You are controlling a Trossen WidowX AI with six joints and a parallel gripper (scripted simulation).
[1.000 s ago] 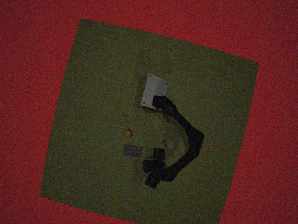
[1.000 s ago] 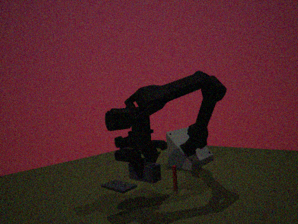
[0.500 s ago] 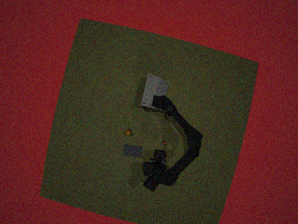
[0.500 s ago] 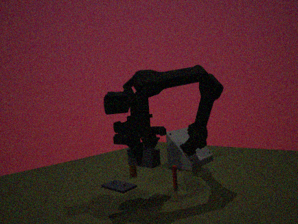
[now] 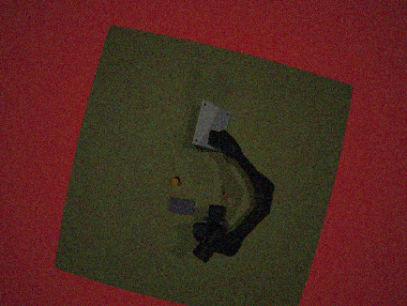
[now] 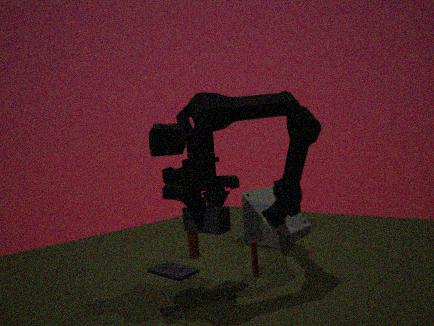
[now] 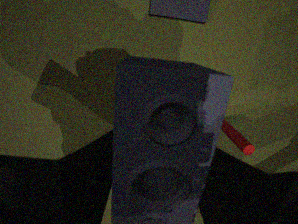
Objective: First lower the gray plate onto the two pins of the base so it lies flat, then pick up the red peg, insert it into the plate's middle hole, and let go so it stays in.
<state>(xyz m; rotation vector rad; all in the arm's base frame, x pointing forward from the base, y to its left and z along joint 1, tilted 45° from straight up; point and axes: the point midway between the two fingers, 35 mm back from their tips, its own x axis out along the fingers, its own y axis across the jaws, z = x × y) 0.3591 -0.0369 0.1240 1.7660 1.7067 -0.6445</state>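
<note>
Right now my gripper tip is 120 mm past the red peg, 30 mm to the right of it and 100 mm above it. Round my gripper tip: gray plate: 30 mm above; orange cylinder: 140 mm behind, 200 mm to the right, 100 mm below.
</note>
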